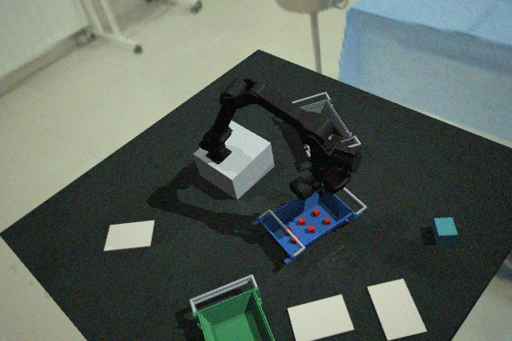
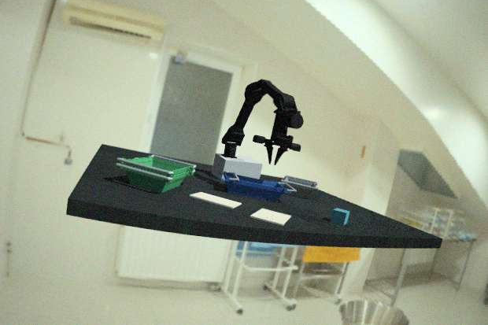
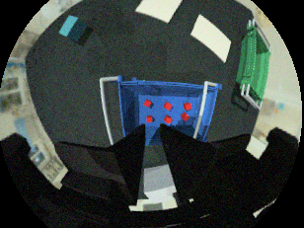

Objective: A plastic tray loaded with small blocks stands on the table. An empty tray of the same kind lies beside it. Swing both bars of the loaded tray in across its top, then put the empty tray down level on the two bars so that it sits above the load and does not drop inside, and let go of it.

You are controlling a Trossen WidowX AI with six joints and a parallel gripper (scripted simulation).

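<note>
The grey tray lies 260 mm behind my gripper tip, 300 mm to the left of it and 90 mm below it. Round my gripper tip: teal block 290 mm ahead, 170 mm to the left, 120 mm below.
</note>
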